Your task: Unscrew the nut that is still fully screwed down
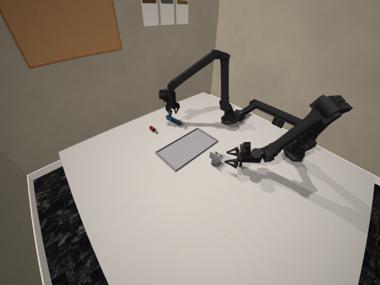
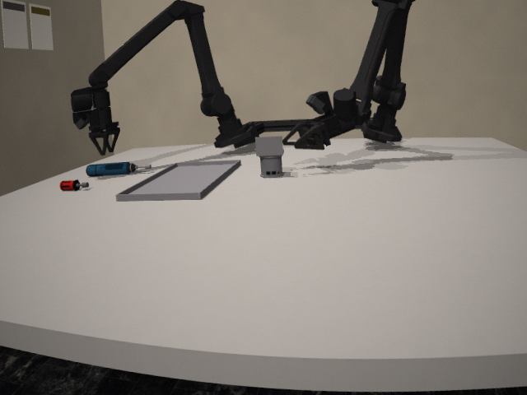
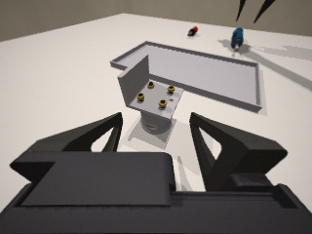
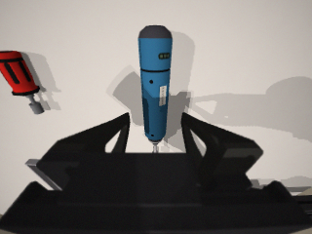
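Right now the l-shaped bracket is 50 mm to the right of my left hand, 30 mm ahead of it and 10 mm below it. The rest, counted from my left hand: short red-handled tool 620 mm to the right, 120 mm ahead, 70 mm below; joint module 50 mm to the right, 50 mm below, 30 mm ahead; grey tray 290 mm to the right, 80 mm below, 50 mm ahead.
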